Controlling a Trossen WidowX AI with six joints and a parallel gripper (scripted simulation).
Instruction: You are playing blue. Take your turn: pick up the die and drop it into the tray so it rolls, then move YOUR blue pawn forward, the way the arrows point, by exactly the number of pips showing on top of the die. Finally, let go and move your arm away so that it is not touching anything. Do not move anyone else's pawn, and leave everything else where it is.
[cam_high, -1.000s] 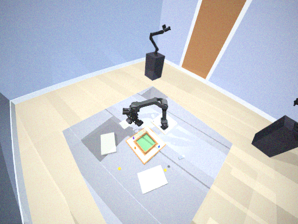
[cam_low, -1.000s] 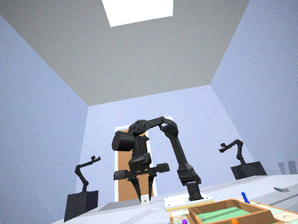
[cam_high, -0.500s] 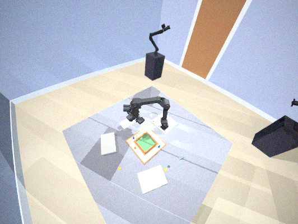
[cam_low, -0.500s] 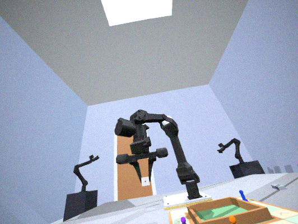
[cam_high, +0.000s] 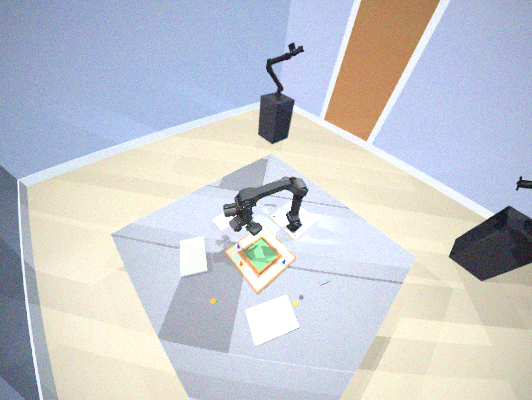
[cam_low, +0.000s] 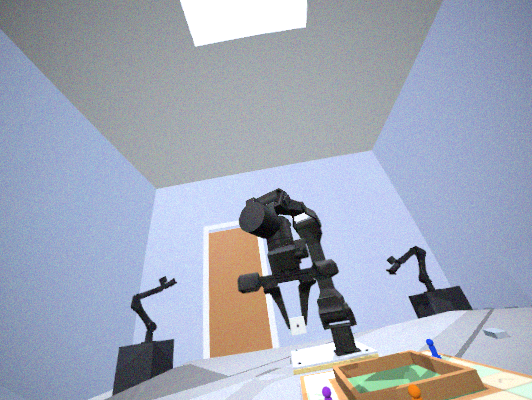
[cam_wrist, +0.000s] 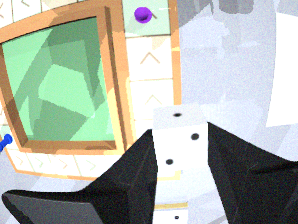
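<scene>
Right now the blue pawn is 240 mm to the left of my gripper tip, 90 mm below it and 70 mm behind it. Also, from my gripper tip: purple pawn 90 mm below, 70 mm ahead, 20 mm to the left; then white die right at my gripper tip; then orange pawn 110 mm to the left, 110 mm ahead, 90 mm below.
</scene>
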